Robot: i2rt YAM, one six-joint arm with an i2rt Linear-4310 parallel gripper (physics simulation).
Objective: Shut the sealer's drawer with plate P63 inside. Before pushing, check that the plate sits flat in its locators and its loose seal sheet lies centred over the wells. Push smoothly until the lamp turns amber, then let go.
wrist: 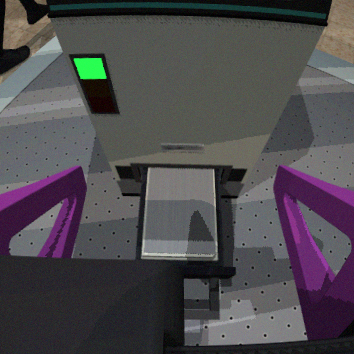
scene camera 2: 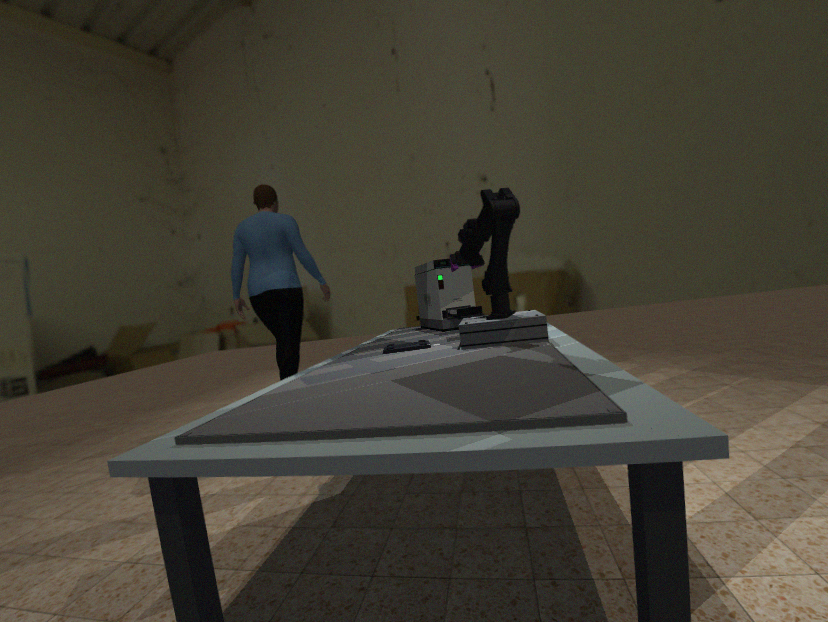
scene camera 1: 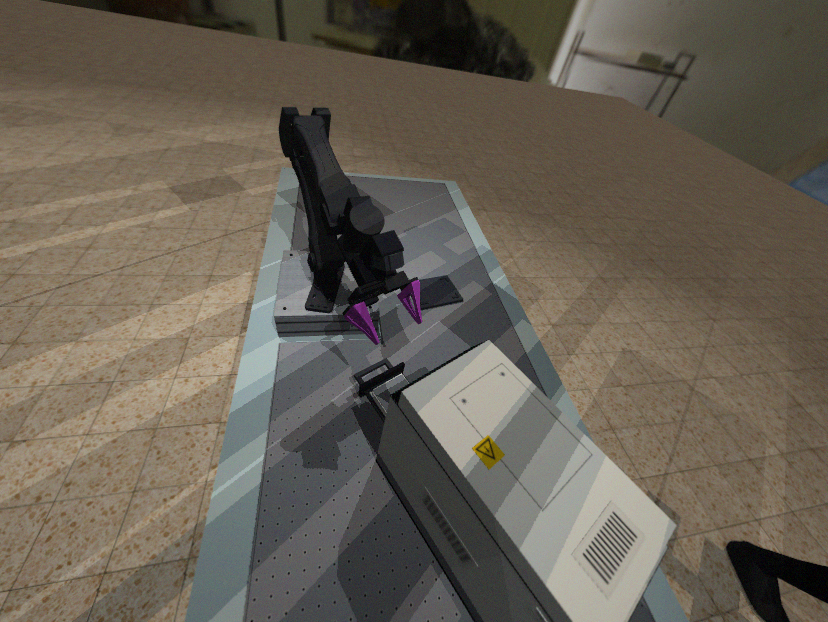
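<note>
The white sealer has its drawer pulled out. Its lamp shows green; the lower segments are dark. Plate P63 lies in the drawer under a pale sheet and looks level, with its edges roughly parallel to the drawer's sides. The wells and locators cannot be made out, so exact centring of the sheet cannot be told. My gripper is open and empty, above and in front of the drawer, touching nothing. A dark arm part hides the drawer's front left corner in the wrist view.
The drawer's handle sticks out towards the arm's grey base block. A flat black pad lies on the bench beside the arm. A person in a blue top is beyond the bench's side.
</note>
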